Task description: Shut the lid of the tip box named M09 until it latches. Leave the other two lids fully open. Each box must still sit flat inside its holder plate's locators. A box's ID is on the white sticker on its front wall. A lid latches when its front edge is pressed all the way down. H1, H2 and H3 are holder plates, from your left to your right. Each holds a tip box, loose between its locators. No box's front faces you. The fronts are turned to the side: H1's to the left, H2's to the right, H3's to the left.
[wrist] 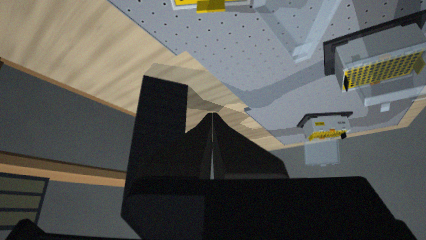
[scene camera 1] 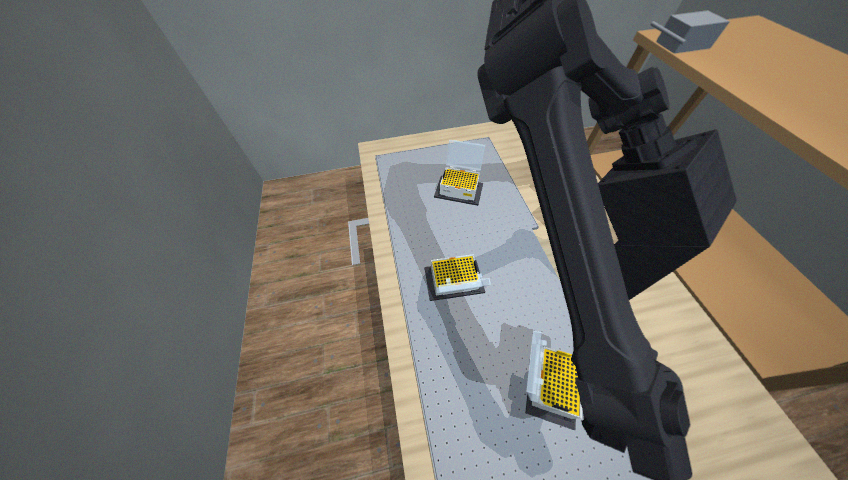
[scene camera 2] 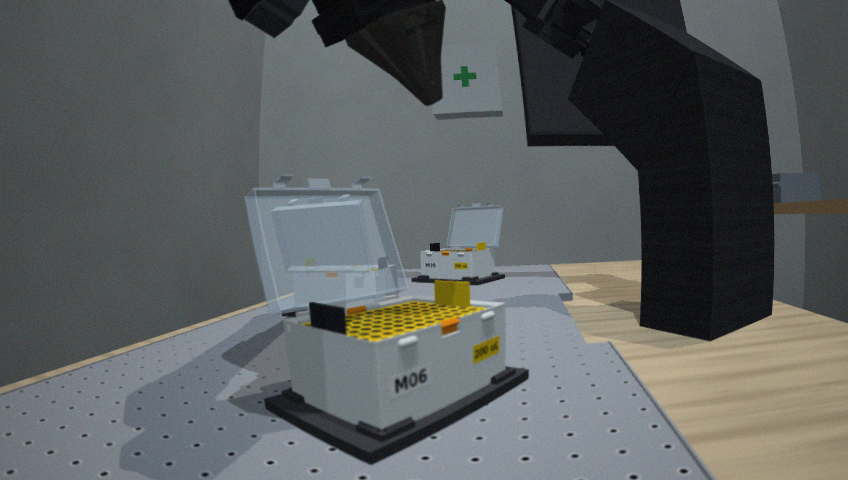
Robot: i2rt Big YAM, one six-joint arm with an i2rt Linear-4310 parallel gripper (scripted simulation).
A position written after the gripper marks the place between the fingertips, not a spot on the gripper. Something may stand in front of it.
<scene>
In view: the gripper point(scene camera 2: 434, 102), a tip box point(scene camera 2: 415, 374), a tip box point(scene camera 2: 447, 264) and a tip box point(scene camera 1: 480, 283).
The gripper also shows in the wrist view point(wrist: 212, 120).
</scene>
